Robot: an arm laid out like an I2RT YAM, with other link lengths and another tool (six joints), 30 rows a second.
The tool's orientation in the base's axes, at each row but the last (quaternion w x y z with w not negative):
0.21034, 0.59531, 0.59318, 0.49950
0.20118, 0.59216, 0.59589, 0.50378
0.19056, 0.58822, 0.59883, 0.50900
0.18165, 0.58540, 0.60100, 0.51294
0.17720, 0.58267, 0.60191, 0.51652
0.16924, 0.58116, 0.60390, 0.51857
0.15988, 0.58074, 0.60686, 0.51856
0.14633, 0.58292, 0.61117, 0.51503
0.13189, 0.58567, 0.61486, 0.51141
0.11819, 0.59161, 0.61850, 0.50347
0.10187, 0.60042, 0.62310, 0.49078
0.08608, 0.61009, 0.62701, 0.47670
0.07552, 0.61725, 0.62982, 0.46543
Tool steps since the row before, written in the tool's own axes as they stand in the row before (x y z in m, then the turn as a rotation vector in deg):
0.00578, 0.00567, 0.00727, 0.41, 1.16, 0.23
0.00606, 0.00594, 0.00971, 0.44, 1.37, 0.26
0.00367, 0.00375, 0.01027, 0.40, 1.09, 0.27
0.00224, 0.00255, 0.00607, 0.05, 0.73, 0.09
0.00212, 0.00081, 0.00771, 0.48, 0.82, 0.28
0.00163, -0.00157, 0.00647, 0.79, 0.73, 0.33
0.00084, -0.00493, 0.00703, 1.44, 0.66, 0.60
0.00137, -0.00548, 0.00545, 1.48, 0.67, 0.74
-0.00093, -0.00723, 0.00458, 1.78, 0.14, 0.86
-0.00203, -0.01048, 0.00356, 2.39, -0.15, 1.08
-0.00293, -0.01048, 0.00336, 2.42, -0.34, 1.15
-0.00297, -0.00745, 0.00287, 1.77, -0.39, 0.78
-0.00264, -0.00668, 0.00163, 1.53, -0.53, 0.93
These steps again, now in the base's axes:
0.00778, 0.00661, 0.00378, 0.69, 0.21, 1.02
0.00979, 0.00778, 0.00315, 0.81, 0.21, 1.20
0.00954, 0.00647, 0.00028, 0.69, 0.23, 0.95
0.00573, 0.00391, 0.00050, 0.44, -0.07, 0.59
0.00616, 0.00490, -0.00162, 0.53, 0.37, 0.75
0.00396, 0.00454, -0.00326, 0.44, 0.68, 0.78
0.00271, 0.00490, -0.00657, 0.44, 1.38, 0.88
0.00079, 0.00484, -0.00613, 0.54, 1.48, 0.84
-0.00049, 0.00289, -0.00810, 0.24, 1.90, 0.51
-0.00323, 0.00216, -0.01056, 0.06, 2.59, 0.46
-0.00363, 0.00128, -0.01072, -0.02, 2.68, 0.30
-0.00239, 0.00038, -0.00817, -0.15, 1.96, 0.15
-0.00303, -0.00013, -0.00671, -0.10, 1.86, -0.14

